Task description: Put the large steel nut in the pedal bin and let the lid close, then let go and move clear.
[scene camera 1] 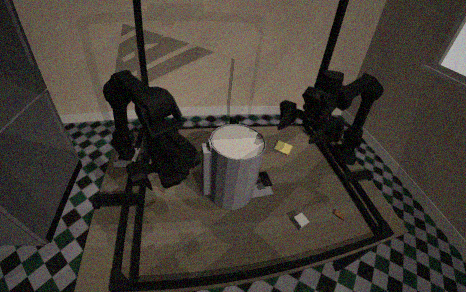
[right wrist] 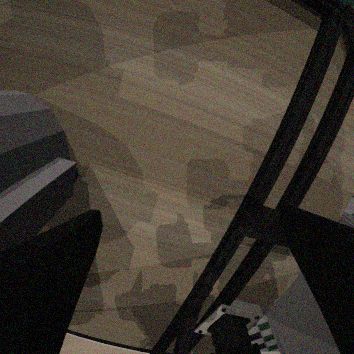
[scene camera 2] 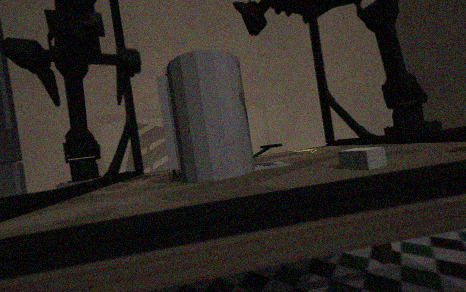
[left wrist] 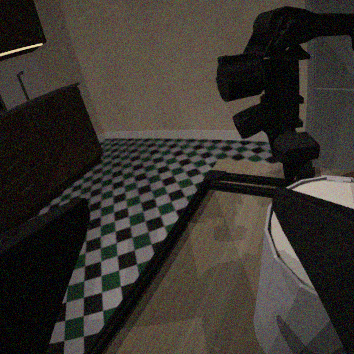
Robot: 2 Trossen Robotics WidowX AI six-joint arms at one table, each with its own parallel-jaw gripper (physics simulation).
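Where they show: left gripper, between the fingertips: [scene camera 1: 293, 135] [left wrist: 182, 202]; right gripper, between the fingertips: [right wrist: 192, 217] [scene camera 2: 90, 105] [left wrist: 280, 168]; left arm's base, origin of its link: [scene camera 1: 346, 150] [scene camera 2: 409, 124]; right arm's base, origin of its link: [scene camera 1: 126, 154] [right wrist: 228, 324] [scene camera 2: 85, 179].
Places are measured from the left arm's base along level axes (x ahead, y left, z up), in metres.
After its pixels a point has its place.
The pedal bin [scene camera 1: 235, 179] @[z 0.125, x 0.541, y 0.400 m] [scene camera 2: 208, 116] @[z 0.077, x 0.530, y 0.398 m] [left wrist: 281, 309] @[z 0.142, x 0.473, y 0.342 m] is a grey cylinder in the middle of the table. Its white lid [scene camera 1: 236, 142] @[z 0.204, x 0.556, y 0.327 m] lies shut, and its black pedal [scene camera 1: 264, 178] @[z 0.003, x 0.433, y 0.269 m] [scene camera 2: 268, 146] @[z 0.001, x 0.432, y 0.303 m] sticks out low on its right side. I cannot make out a steel nut in any view. My left gripper [scene camera 1: 287, 114] [scene camera 2: 252, 17] [left wrist: 182, 202] @[z 0.305, x 0.420, y 0.387 m] is open and empty, up at the right behind the bin. My right gripper [scene camera 1: 171, 179] @[z 0.126, x 0.729, y 0.465 m] [right wrist: 192, 217] @[z 0.126, x 0.729, y 0.465 m] is open and empty, low over the table left of the bin.
A yellow note [scene camera 1: 283, 147] @[z -0.038, x 0.334, y 0.012 m] lies right of the bin. A small grey and white block [scene camera 1: 301, 220] @[z -0.020, x 0.289, y 0.421 m] [scene camera 2: 359, 157] @[z -0.029, x 0.297, y 0.438 m] and a small orange piece [scene camera 1: 339, 214] @[z -0.039, x 0.115, y 0.365 m] lie at the front right. A black frame [scene camera 1: 232, 275] @[z -0.028, x 0.503, y 0.635 m] runs round the table edge.
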